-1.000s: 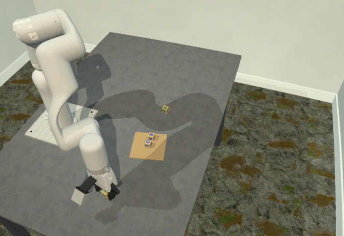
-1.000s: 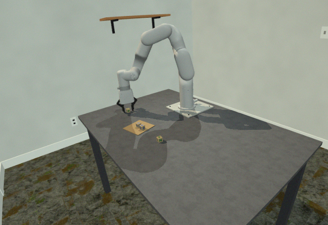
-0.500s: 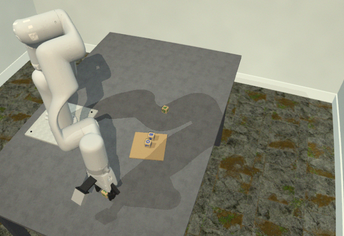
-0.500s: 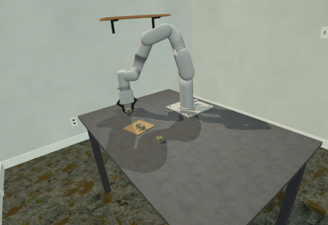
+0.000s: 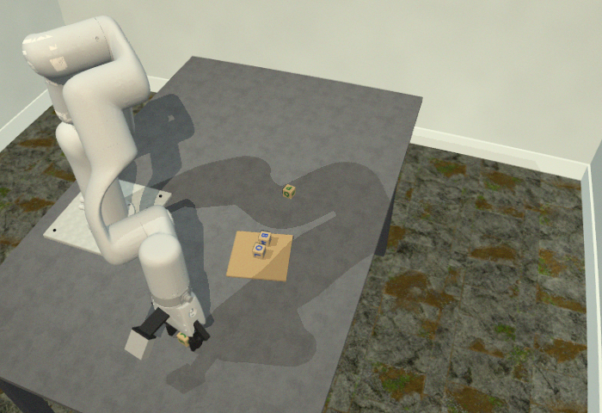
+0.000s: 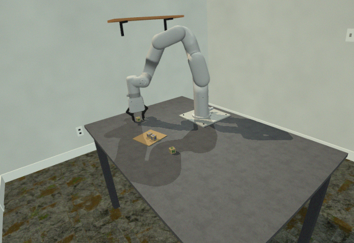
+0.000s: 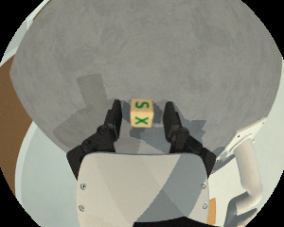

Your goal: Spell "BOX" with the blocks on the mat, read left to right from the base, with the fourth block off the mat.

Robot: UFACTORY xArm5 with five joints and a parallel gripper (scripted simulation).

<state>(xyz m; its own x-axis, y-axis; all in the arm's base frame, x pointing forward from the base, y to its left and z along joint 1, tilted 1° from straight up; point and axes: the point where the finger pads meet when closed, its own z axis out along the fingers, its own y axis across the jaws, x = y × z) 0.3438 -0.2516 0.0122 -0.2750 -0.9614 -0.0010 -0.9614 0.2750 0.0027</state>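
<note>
Right now my hand is 1 cm above the X block. Also, from my hand: B block: 31 cm to the left, 6 cm ahead; then tan mat: 27 cm to the left, 7 cm ahead, 2 cm below; then O block: 26 cm to the left, 6 cm ahead.
</note>
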